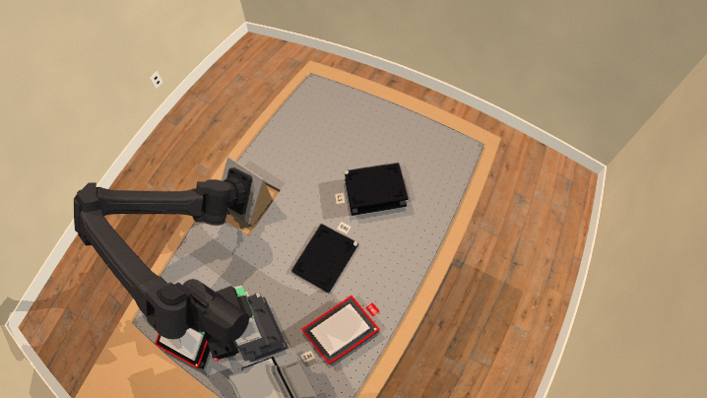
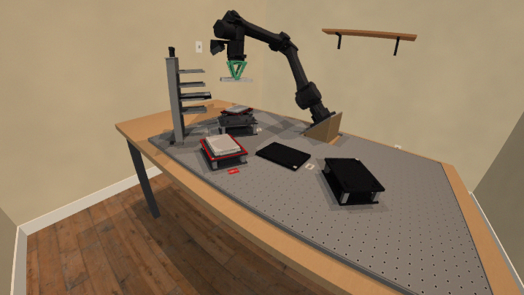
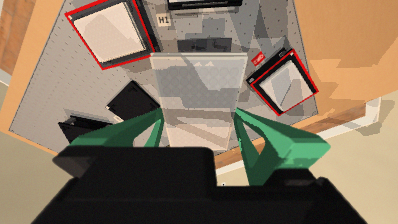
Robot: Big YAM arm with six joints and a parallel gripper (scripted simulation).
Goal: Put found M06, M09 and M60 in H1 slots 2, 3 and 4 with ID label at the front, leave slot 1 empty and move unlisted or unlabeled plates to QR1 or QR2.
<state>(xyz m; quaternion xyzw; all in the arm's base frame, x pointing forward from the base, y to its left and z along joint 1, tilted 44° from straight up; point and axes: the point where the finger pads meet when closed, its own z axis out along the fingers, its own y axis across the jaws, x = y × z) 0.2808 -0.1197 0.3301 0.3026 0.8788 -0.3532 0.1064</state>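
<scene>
The grey regrip nest lies 19 cm below my hand and 1 cm behind it. The rest, counted from my hand: plate hotel H1: 20 cm ahead, 15 cm to the right, 8 cm below; H1 deck label: 25 cm below, 15 cm ahead, 1 cm to the left; dark plate: 13 cm ahead, 10 cm to the right, 7 cm below.
</scene>
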